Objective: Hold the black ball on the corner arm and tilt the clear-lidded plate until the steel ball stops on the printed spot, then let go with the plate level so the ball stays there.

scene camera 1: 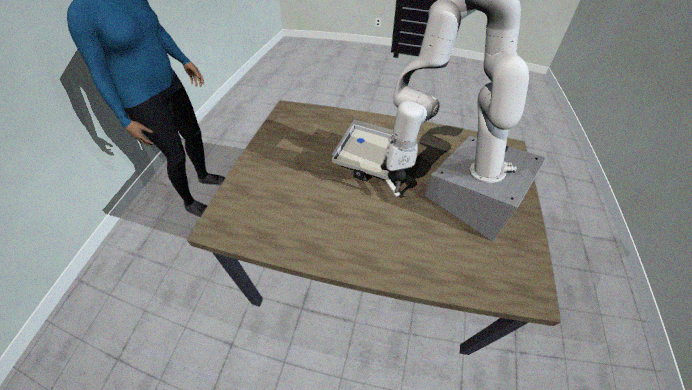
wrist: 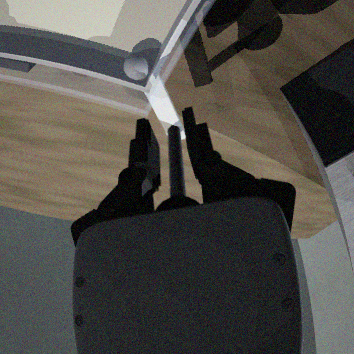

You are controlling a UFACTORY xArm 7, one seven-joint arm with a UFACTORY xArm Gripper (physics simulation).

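Observation:
The clear-lidded plate (scene camera 1: pixel 343 145) (wrist: pixel 159 100) sits on a small stand on the wooden table (scene camera 1: pixel 325 240), with a blue printed spot (scene camera 1: pixel 361 140) near its far left corner. In the wrist view the steel ball (wrist: pixel 136 67) rests in the plate's near corner, far from the spot. A thin black corner arm (wrist: pixel 175 158) runs from that corner to the black ball (wrist: pixel 177 203), which is mostly hidden by my gripper body. My gripper (scene camera 1: pixel 400 186) (wrist: pixel 169 127) is at the plate's near right corner. Its fingers are drawn in close on both sides of the arm, with small gaps showing.
The robot's grey pedestal (scene camera 1: pixel 484 193) stands on the table to the right of the plate. A person (scene camera 1: pixel 170 97) stands on the floor at the left. A dark cabinet (scene camera 1: pixel 410 23) stands against the back wall.

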